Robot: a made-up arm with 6 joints. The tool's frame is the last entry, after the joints. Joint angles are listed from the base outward. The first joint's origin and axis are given. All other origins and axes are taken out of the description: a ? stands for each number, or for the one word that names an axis. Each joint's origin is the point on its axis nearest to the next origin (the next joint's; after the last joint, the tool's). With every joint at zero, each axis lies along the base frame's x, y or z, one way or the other. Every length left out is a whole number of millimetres.
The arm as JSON. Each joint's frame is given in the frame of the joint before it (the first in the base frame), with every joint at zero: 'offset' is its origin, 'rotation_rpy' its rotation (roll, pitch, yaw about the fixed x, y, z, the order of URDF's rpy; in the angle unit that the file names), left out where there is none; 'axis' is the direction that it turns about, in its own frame. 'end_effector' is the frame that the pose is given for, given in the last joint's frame.
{
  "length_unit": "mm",
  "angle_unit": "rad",
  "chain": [
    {
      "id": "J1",
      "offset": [
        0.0,
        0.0,
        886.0
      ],
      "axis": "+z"
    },
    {
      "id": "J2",
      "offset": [
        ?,
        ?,
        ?
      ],
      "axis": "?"
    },
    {
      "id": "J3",
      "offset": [
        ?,
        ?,
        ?
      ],
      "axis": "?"
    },
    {
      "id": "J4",
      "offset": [
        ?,
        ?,
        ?
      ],
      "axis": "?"
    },
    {
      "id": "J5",
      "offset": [
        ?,
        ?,
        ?
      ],
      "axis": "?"
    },
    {
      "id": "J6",
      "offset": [
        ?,
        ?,
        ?
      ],
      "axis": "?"
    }
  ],
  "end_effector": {
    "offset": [
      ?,
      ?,
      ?
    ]
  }
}
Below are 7 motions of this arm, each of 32 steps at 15 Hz.
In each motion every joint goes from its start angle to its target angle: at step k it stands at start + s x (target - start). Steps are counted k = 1, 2, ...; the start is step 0. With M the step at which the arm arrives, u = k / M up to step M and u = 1 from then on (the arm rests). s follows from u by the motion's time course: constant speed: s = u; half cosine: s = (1 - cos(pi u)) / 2; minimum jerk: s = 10 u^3 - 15 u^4 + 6 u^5.
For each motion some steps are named. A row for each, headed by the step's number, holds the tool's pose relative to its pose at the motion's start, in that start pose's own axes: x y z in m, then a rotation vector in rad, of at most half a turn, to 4 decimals.
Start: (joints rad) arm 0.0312 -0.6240 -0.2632 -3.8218 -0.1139 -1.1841
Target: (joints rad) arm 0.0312 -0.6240 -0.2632 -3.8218 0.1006 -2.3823
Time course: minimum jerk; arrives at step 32
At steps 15, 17, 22, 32:
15: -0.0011 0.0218 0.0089 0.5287 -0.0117 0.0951
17: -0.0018 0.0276 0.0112 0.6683 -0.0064 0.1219
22: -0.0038 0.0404 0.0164 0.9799 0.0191 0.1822
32: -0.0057 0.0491 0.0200 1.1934 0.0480 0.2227

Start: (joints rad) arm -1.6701 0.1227 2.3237 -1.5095 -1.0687 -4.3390
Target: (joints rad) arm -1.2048 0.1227 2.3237 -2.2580 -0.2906 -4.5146
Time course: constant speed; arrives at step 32
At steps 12, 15, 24, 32:
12: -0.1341 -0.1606 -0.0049 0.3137 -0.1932 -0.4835
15: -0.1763 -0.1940 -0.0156 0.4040 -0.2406 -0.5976
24: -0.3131 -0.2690 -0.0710 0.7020 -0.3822 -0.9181
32: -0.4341 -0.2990 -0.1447 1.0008 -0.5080 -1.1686

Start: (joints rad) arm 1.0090 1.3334 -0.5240 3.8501 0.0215 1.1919
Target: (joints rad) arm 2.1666 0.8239 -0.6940 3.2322 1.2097 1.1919
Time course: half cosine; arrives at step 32
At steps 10, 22, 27, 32:
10: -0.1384 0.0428 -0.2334 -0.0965 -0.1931 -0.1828
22: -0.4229 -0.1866 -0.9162 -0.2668 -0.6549 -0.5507
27: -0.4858 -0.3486 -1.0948 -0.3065 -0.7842 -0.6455
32: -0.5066 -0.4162 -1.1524 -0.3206 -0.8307 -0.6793

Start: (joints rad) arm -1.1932 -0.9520 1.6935 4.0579 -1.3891 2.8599
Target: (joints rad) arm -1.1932 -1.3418 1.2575 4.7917 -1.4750 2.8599
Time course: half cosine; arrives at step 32
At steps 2, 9, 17, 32:
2: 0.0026 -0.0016 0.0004 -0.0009 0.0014 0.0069
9: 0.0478 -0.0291 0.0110 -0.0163 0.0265 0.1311
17: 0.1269 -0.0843 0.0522 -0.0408 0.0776 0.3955
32: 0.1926 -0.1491 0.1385 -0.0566 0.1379 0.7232

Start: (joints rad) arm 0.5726 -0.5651 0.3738 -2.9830 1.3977 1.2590
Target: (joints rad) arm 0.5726 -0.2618 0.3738 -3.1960 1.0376 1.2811
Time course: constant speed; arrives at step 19
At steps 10, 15, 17, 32:
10: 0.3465 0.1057 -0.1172 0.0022 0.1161 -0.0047
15: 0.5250 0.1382 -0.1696 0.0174 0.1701 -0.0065
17: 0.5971 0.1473 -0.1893 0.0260 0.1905 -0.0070
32: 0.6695 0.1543 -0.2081 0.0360 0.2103 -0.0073

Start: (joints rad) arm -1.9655 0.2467 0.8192 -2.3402 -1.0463 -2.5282
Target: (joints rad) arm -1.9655 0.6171 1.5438 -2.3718 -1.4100 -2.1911
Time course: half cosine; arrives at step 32
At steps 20, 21, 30, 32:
20: 0.0872 -0.0693 -0.0222 -0.3823 -0.2578 -0.3496
21: 0.0873 -0.0736 -0.0193 -0.4071 -0.2727 -0.3734
30: 0.0748 -0.0970 0.0069 -0.5491 -0.3542 -0.5134
32: 0.0739 -0.0979 0.0082 -0.5544 -0.3572 -0.5188

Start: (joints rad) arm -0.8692 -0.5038 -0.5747 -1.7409 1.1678 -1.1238
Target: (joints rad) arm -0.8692 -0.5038 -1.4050 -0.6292 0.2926 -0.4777
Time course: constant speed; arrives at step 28
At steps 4, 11, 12, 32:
4: 0.0254 -0.0844 0.1275 -0.2691 0.1323 -0.0584
11: 0.0382 -0.2129 0.3912 -0.7641 0.3513 -0.1968
12: 0.0368 -0.2282 0.4332 -0.8362 0.3819 -0.2206
32: -0.0909 -0.2815 1.2216 -1.9626 0.8959 -0.7662

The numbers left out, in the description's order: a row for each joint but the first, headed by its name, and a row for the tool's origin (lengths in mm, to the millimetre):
J2: xyz 135.0 0.0 0.0, axis +y
J3: xyz 0.0 0.0 1312.0, axis -y
J4: xyz 1458.0 0.0 109.0, axis -x
J5: xyz 0.0 0.0 0.0, axis -y
J6: xyz 249.0 0.0 0.0, axis -x
tool: xyz 0.0 0.0 0.0

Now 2 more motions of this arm.
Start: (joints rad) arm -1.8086 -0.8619 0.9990 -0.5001 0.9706 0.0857
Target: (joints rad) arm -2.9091 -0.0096 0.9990 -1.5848 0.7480 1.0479
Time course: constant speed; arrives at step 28
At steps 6, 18, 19, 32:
6: -0.4039 -0.0189 -0.4495 -0.2595 0.2266 0.0032
18: -1.0597 -0.6858 -0.9324 -0.9220 0.5494 -0.0051
19: -1.0900 -0.7677 -0.9414 -0.9819 0.5665 -0.0094
32: -1.1244 -1.5430 -0.7882 -1.5191 0.6440 -0.0946

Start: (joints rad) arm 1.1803 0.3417 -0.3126 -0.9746 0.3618 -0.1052
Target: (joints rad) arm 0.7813 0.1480 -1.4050 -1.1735 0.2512 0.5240
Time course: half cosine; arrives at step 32
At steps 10, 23, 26, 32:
10: -0.0903 -0.3963 -0.0132 -0.1101 0.0705 -0.2292
23: -0.7312 -1.2476 -0.1631 -0.2882 0.4152 -0.7729
26: -0.8803 -1.3406 -0.2055 -0.2992 0.4926 -0.8479
32: -1.0142 -1.4065 -0.2454 -0.3041 0.5630 -0.9076

